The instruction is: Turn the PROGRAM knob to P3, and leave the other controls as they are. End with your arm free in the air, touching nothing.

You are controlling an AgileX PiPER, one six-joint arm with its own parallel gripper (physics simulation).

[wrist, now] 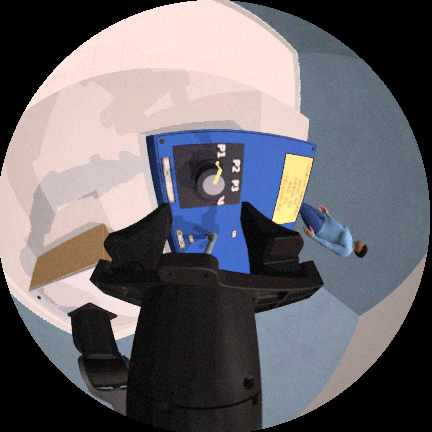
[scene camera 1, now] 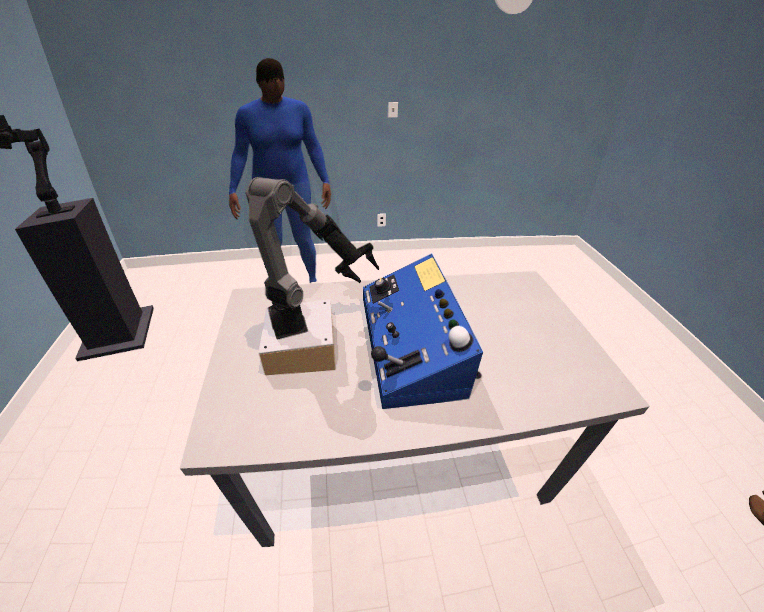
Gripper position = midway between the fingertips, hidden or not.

In view: my gripper [scene camera 1: 369, 274] and a blue console [scene camera 1: 442, 354].
My gripper also shows in the wrist view [wrist: 205, 210]. The blue console also shows in the wrist view [wrist: 271, 171].
